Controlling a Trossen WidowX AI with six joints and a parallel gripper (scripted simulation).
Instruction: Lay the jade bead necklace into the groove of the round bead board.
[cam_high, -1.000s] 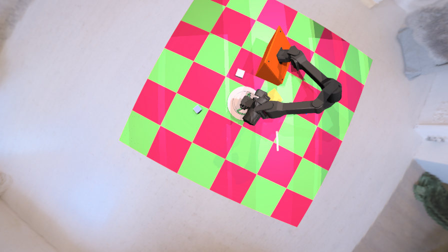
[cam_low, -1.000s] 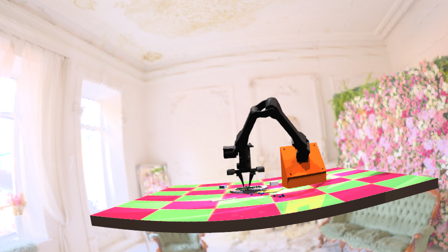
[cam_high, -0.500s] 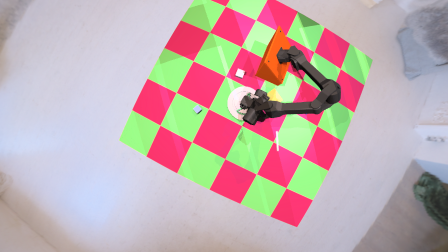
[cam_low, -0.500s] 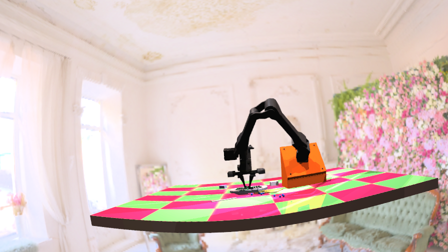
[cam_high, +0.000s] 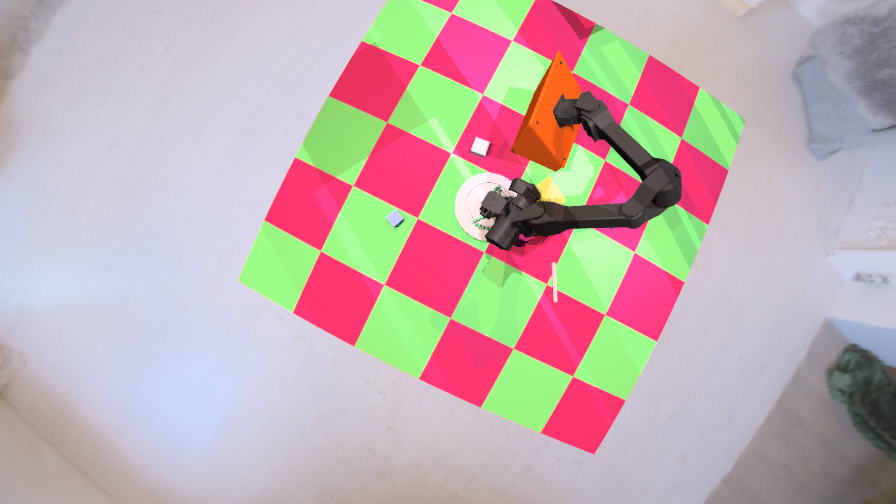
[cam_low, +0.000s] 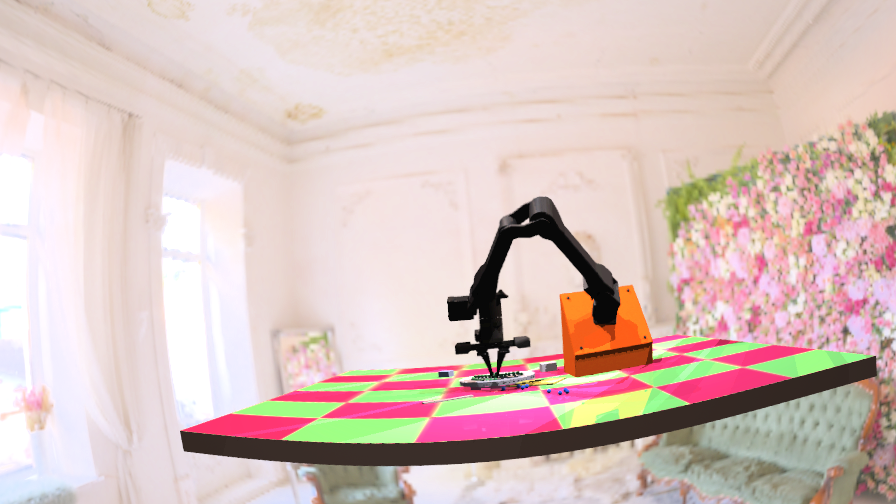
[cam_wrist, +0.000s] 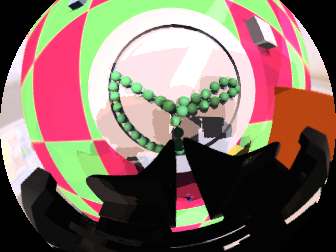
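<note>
My gripper tip is 5 cm to the left of the round bead board and 1 cm above it. The rest, counted from my gripper tip: white cube 14 cm behind, 17 cm to the right; thin white stick 8 cm ahead, 24 cm to the left, 1 cm below; yellow patch 11 cm behind, 7 cm to the left, 1 cm below.
</note>
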